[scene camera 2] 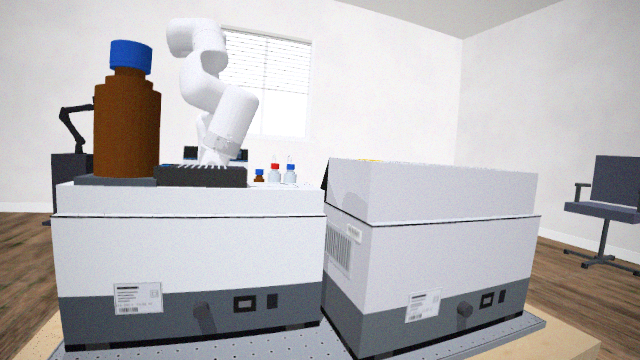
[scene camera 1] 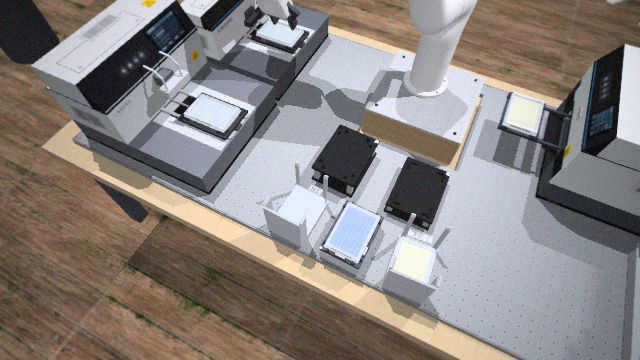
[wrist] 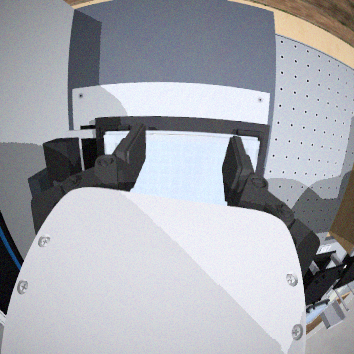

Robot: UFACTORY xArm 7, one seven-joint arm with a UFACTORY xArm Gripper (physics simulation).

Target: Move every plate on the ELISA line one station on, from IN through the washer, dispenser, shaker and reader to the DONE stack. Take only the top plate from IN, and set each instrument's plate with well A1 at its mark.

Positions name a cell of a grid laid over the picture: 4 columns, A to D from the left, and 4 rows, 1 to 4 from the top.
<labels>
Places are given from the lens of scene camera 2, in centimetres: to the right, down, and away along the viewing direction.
brown bottle (scene camera 2: A2): -25, -7, 33
</labels>
